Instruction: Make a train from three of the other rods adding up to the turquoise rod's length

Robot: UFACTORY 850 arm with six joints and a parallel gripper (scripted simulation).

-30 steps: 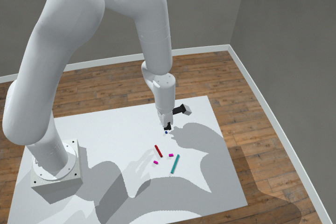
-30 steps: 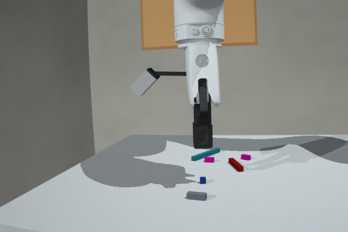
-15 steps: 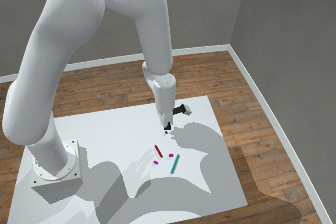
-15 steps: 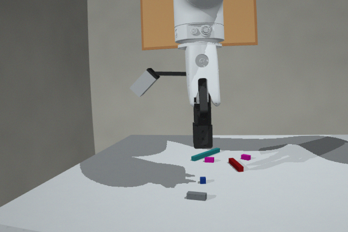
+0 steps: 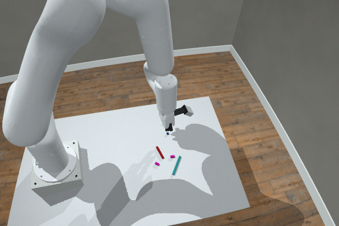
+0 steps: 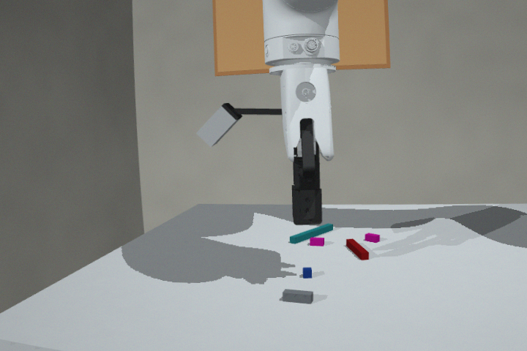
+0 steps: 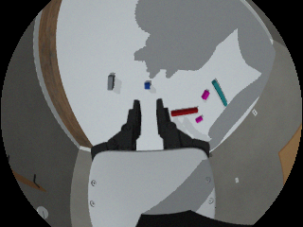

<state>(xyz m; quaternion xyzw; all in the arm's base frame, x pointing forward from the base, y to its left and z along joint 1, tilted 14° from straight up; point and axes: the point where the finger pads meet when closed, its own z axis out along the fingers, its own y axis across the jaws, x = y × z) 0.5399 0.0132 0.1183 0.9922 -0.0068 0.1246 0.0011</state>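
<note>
Right now my hand is 8 cm above the blue rod. Also, from my hand: turquoise rod: 2 cm behind, 18 cm to the right, 8 cm below; then grey rod: 2 cm ahead, 7 cm to the left, 8 cm below; then red rod: 7 cm behind, 9 cm to the right, 8 cm below.
</note>
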